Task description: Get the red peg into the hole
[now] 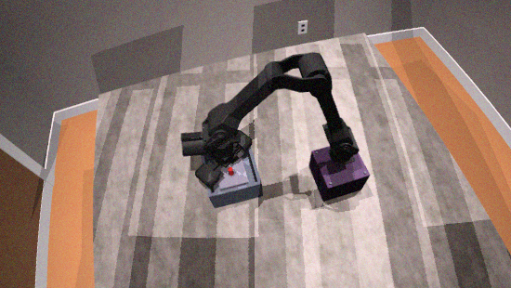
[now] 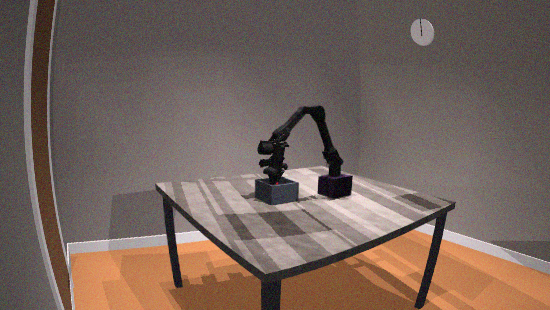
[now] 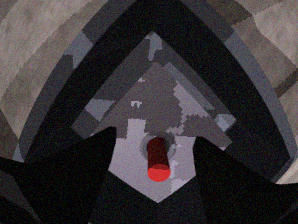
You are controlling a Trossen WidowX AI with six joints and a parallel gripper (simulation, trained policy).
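Now: gripper tip 1 cm past the red peg, 1 cm to the right of it and 3 cm above it. The rest, counted from my gripper tip: plate: 1 cm behind, 1 cm to the left, 3 cm below; then box: 1 cm behind, 1 cm to the left, 5 cm below.
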